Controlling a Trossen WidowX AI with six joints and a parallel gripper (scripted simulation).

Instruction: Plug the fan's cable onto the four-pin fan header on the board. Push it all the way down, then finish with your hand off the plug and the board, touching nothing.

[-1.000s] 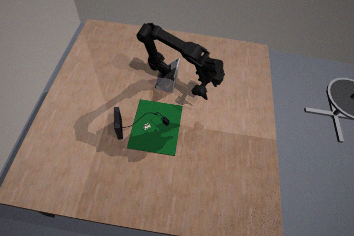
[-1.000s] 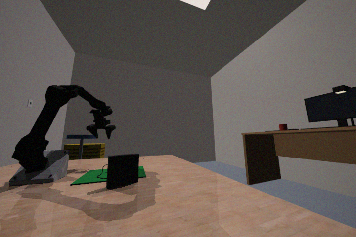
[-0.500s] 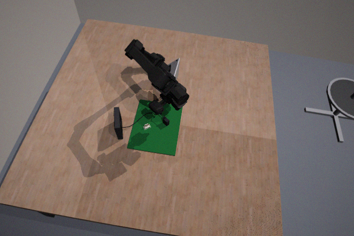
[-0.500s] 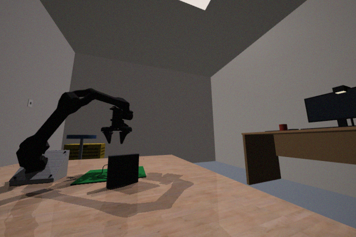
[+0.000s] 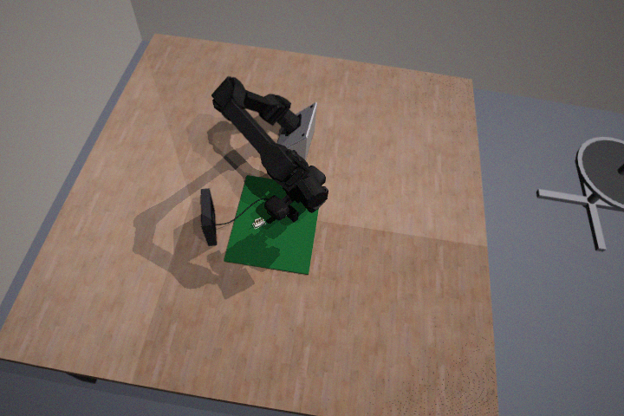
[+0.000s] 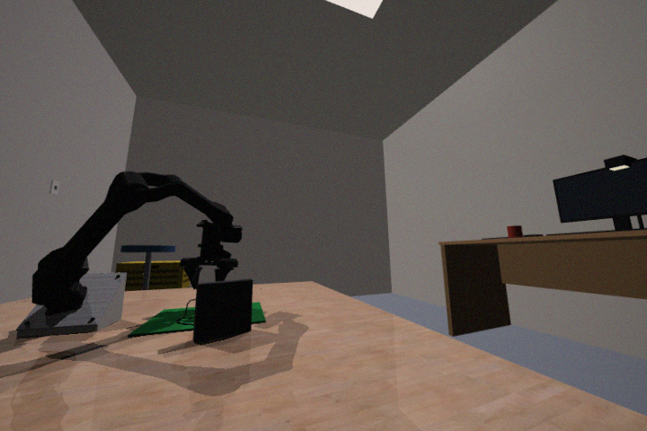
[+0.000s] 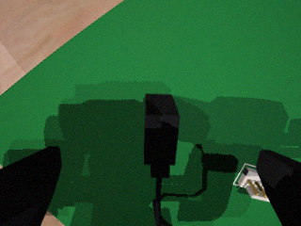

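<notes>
Now: the black plug 50 mm below my gripper tip and 10 mm to the right of it. From my gripper tip the other things lie so: green board: 80 mm below, 50 mm to the right, 10 mm ahead; white four-pin header: 100 mm to the right, 70 mm below, 30 mm ahead; black fan: 230 mm to the right, 40 mm ahead, 10 mm below.
</notes>
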